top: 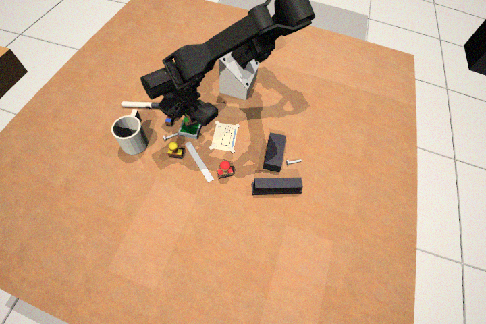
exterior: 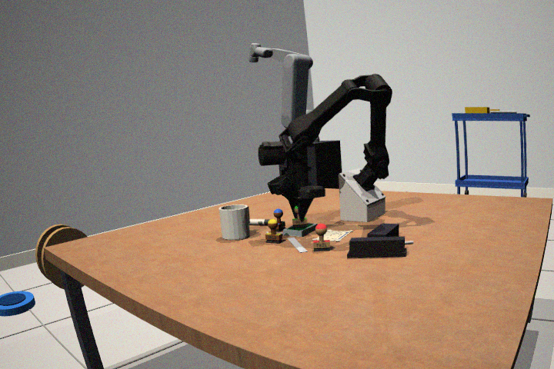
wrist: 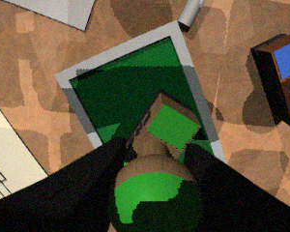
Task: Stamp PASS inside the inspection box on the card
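The green-knobbed pass stamp lies right at my gripper tip. Round my gripper tip: yellow stamp 11 cm ahead, 2 cm below; blue-topped stamp 7 cm to the right, 2 cm below; green ink pad 3 cm below.
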